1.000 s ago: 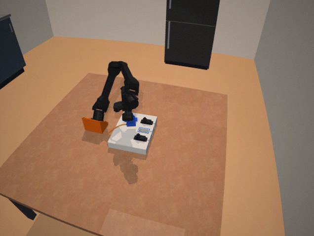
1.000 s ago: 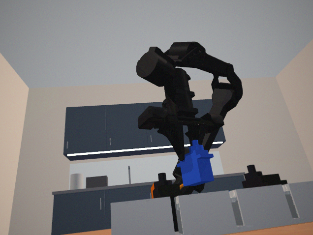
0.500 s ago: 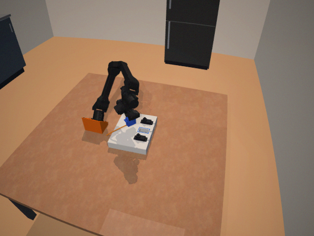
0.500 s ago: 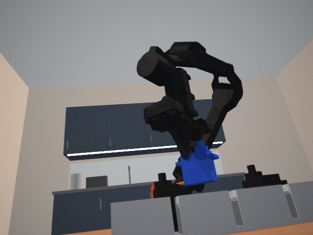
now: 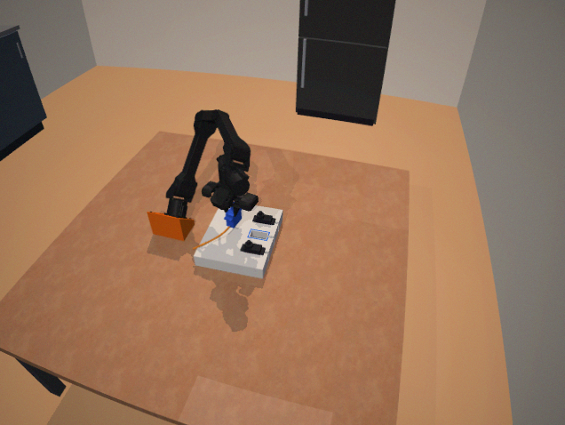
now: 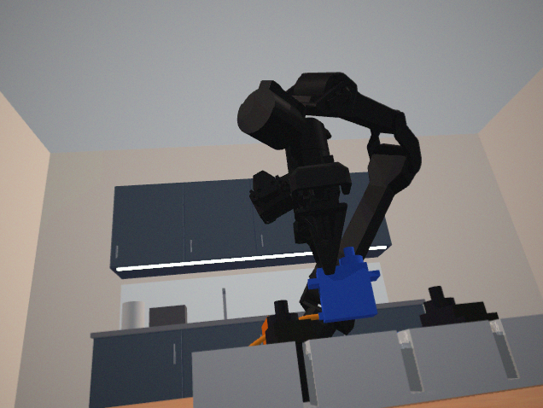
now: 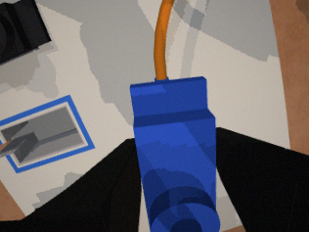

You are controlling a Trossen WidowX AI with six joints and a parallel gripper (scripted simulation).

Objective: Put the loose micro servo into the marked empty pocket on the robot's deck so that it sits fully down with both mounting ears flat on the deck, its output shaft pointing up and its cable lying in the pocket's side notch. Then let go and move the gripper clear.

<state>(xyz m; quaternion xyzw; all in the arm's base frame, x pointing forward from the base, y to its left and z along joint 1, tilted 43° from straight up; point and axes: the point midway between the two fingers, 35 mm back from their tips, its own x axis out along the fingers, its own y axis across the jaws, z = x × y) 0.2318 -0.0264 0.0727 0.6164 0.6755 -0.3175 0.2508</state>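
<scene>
The white deck is 1 cm behind my gripper tip and 10 cm below it.
</scene>
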